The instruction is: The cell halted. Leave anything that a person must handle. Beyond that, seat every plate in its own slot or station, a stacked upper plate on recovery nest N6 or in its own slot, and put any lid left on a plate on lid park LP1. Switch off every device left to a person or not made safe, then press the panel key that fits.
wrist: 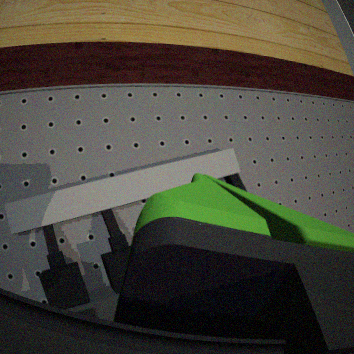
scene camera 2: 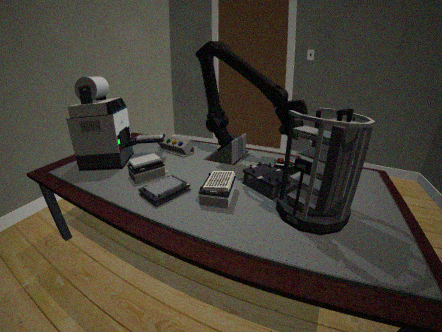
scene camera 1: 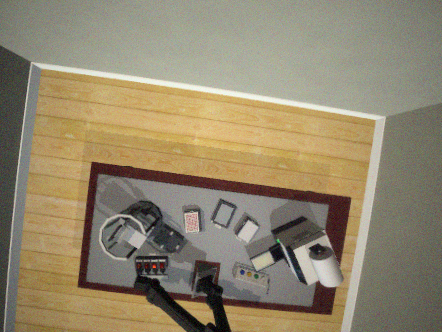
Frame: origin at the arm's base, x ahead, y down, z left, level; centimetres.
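Where they show: gripper, fingertip midpoint: (wrist: 196, 187) (scene camera 2: 297, 139); arm's base at its link origin: (scene camera 2: 229, 144) (scene camera 1: 203, 283).
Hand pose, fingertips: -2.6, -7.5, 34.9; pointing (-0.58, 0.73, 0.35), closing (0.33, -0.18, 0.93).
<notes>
Each offset is from my fingertips to the top centre of the thing, as dx, dy, dz. "pt": to the spot under its first point.
My gripper (scene camera 1: 144, 278) (wrist: 196, 187) is shut and empty, its green fingers together. It hangs over the back of the switch box @(pt +8.6, +8.3, +0.3) (scene camera 1: 151, 265), above the black plugs @(+5.4, +9.9, -6.3) (wrist: 63, 281) and the grey cable bar @(pt -1.5, +12.0, -1.3) (wrist: 116, 191). The box carries a row of red rocker switches, which are out of sight in the wrist view. A red-welled plate @(+41.9, +5.8, -20.4) (scene camera 1: 191, 221) (scene camera 2: 218, 179) sits on a nest. A white-lidded plate @(+42.0, +5.4, -57.3) (scene camera 1: 247, 229) (scene camera 2: 144, 161) sits on another nest. A flat dark frame @(+49.2, +10.3, -40.3) (scene camera 1: 223, 213) (scene camera 2: 164, 187) lies between them. The key panel @(+10.5, +5.2, -65.9) (scene camera 1: 251, 275) (scene camera 2: 174, 143) has coloured keys.
A tall plate carousel @(+36.6, -21.0, +11.9) (scene camera 1: 128, 228) (scene camera 2: 328, 171) stands beside the switch box, with a dark station @(+27.0, +6.0, -7.2) (scene camera 1: 169, 239) (scene camera 2: 264, 174) next to it. A white sealer with a roll @(+40.3, -32.0, -91.1) (scene camera 1: 303, 246) (scene camera 2: 98, 136) has its tray @(+26.3, -0.1, -68.9) (scene camera 1: 263, 259) out. The table's dark red edge (wrist: 140, 63) is close.
</notes>
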